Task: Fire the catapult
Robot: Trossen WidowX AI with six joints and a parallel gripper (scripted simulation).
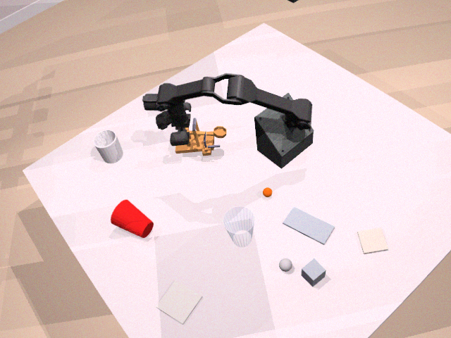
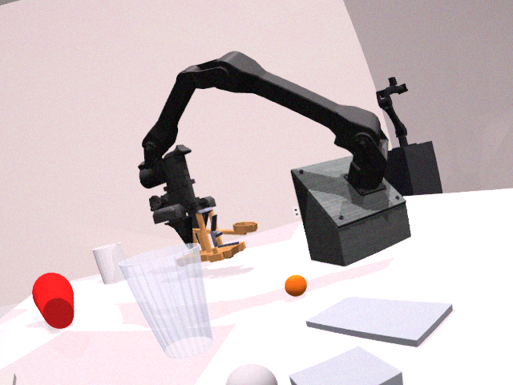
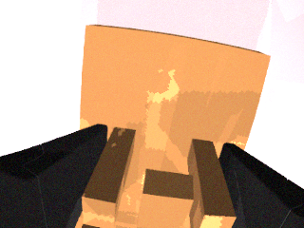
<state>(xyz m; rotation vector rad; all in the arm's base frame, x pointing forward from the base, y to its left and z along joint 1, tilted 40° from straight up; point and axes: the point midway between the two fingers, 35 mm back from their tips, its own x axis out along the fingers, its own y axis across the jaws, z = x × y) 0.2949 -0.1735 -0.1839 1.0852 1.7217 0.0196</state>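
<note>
The orange ball is 70 mm behind my gripper tip, 350 mm to the left of it and 50 mm below it. Also, from my gripper tip: wooden catapult (50 mm behind, 60 mm to the left, 20 mm above); then white mug (230 mm ahead, 200 mm to the right, 30 mm below); then clear ribbed cup (100 mm ahead, 420 mm to the left, 30 mm below).
</note>
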